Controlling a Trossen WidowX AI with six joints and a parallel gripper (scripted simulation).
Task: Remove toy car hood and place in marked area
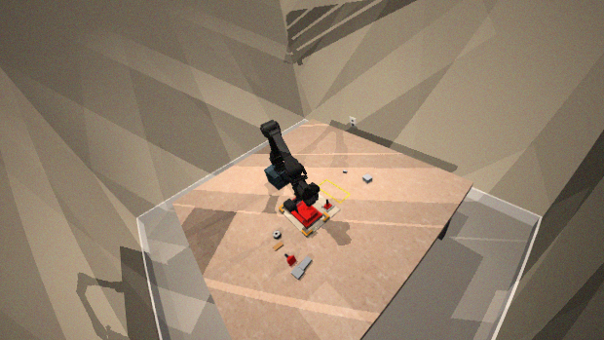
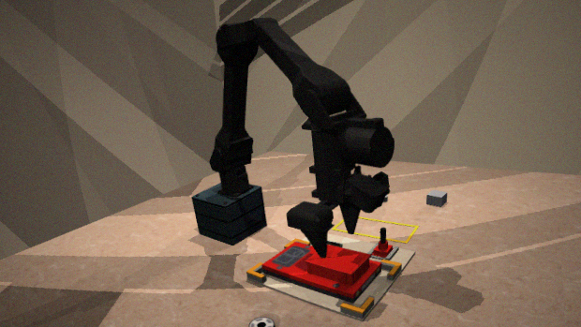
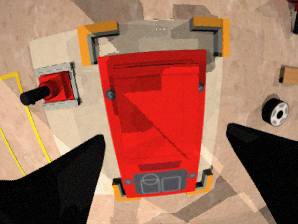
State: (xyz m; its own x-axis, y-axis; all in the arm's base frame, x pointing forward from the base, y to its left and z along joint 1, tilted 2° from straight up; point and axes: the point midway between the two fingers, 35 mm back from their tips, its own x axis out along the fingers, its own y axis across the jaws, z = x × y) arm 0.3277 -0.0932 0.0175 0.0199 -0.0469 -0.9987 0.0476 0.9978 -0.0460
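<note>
The hood lies 4 cm below my gripper tip. From my gripper tip the other things lie so: wheel: 18 cm to the right, 7 cm below, 4 cm behind; tan piece: 21 cm to the right, 8 cm below, 2 cm ahead.
</note>
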